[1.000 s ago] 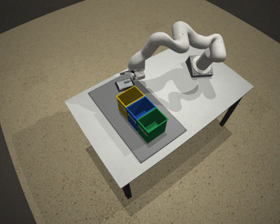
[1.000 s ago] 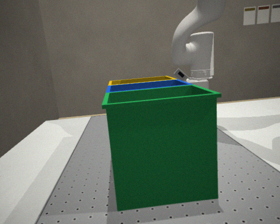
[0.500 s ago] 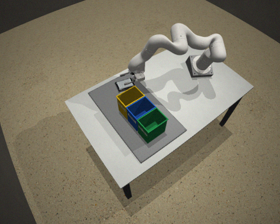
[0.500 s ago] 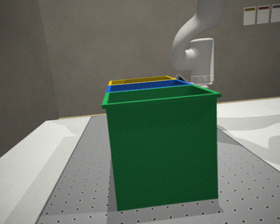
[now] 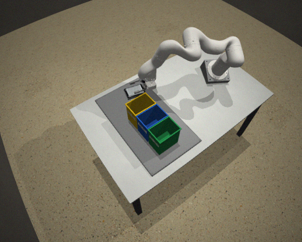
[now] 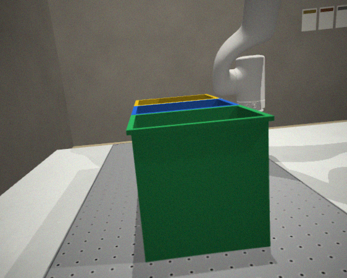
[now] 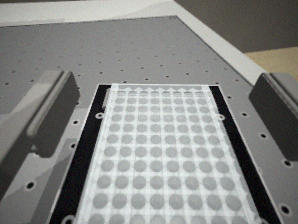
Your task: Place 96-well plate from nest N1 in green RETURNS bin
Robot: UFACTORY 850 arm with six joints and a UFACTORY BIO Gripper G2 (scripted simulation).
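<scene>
Now: hand 4 cm above the clear 96-well plate. Round my hand: yellow bin: 27 cm to the left, 5 cm ahead, 3 cm above; black plate nest N1: 5 cm below; blue bin: 40 cm to the left, 3 cm above, 2 cm ahead.
</scene>
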